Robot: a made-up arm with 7 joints. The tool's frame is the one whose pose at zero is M.
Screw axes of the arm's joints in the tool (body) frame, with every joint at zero. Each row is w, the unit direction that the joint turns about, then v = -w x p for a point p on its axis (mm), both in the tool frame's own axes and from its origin. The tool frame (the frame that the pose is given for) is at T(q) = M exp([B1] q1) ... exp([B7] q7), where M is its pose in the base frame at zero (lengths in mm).
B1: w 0 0 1 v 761.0 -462.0 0.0
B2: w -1 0 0 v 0.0 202.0 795.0
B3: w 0 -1 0 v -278.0 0.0 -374.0
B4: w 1 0 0 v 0.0 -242.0 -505.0
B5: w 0 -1 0 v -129.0 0.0 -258.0
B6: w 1 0 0 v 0.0 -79.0 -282.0
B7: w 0 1 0 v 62.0 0.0 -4.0
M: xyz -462.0 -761.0 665.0 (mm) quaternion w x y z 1 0 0 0
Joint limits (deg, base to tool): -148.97..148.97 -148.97..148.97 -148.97..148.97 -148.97..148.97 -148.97..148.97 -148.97..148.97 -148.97..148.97
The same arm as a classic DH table. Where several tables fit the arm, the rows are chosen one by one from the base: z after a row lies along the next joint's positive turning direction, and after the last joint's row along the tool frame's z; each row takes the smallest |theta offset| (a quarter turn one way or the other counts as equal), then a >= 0, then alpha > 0; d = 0 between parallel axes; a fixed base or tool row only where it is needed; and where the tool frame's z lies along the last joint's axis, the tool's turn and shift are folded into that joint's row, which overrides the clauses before.
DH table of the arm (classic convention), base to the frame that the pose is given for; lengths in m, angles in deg. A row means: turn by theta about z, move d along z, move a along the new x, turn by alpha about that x. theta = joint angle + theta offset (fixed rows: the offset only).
joint 1: d 0.463  theta offset 90  a 0.034  alpha -90
joint 2: d 0.088  theta offset 90  a 0.076  alpha -90
joint 3: d 0.29  theta offset 0  a -0.036  alpha -90
joint 4: d -0.116  theta offset 0  a -0.113  alpha 90
joint 5: d 0.223  theta offset 0  a -0.05  alpha -90
joint 6: d -0.262  theta offset 0  a -0.017  alpha -90
joint 7: d -0.282  theta offset -90  a 0.004  alpha 90
tool (fixed): d 0.062  theta offset 0  a 0  alpha 0
Joint limits (deg, base to tool): -148.97..148.97 -148.97..148.97 -148.97..148.97 -148.97..148.97 -148.97..148.97 -148.97..148.97 -148.97..148.97

